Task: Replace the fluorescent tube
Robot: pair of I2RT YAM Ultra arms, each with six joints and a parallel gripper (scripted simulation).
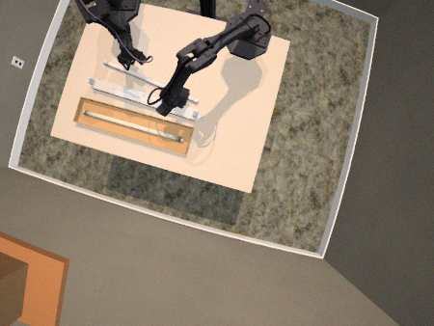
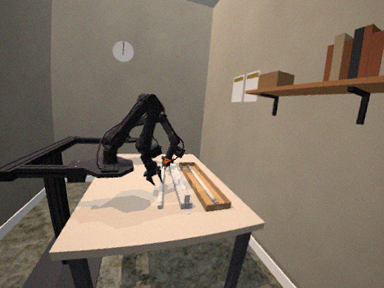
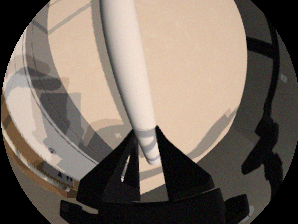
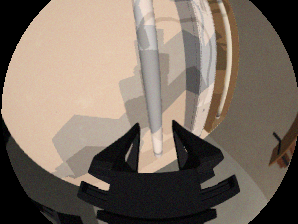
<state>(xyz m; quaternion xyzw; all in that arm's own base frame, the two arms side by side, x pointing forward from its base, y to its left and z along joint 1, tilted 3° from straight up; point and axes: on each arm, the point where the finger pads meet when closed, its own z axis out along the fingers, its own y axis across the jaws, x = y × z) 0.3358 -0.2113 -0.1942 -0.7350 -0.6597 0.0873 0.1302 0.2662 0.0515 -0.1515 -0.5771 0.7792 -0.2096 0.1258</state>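
Right now my right hand is 40 mm short of the LED tube, 120 mm to the right of it and 50 mm above it. Also, from my right hand: carton 300 mm ahead, 100 mm to the left, 40 mm below; then light fixture 140 mm ahead, 110 mm to the left; then old fluorescent tube 300 mm ahead, 100 mm to the left, 40 mm below.
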